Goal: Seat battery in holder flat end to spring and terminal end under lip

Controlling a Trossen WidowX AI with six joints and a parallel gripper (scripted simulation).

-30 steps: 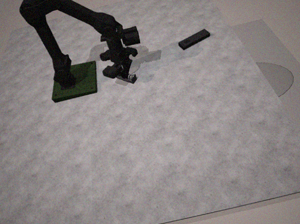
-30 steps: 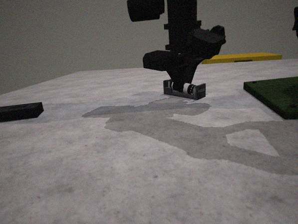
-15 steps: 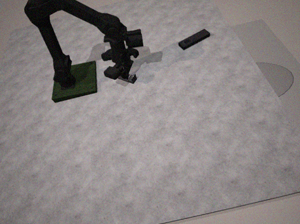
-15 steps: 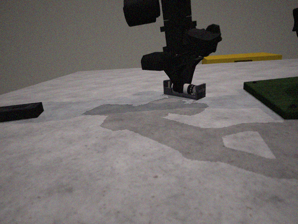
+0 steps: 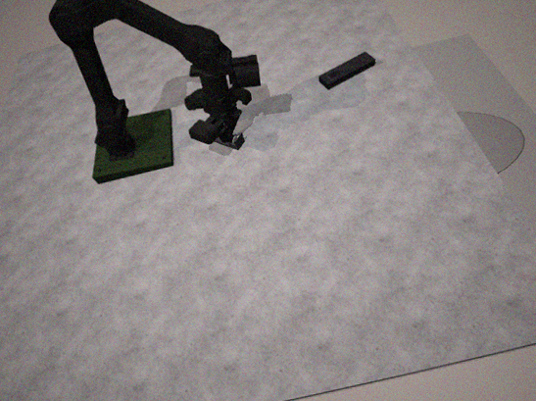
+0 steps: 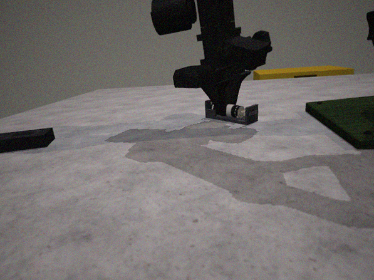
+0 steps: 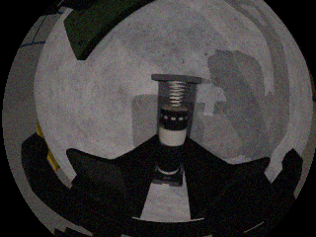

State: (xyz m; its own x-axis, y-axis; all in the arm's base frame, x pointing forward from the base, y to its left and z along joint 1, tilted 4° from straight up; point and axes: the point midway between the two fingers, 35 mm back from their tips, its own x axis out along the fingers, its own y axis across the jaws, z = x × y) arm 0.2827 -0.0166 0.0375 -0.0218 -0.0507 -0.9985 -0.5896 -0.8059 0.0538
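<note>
Now: the battery 10 mm above my gripper tip.
</note>
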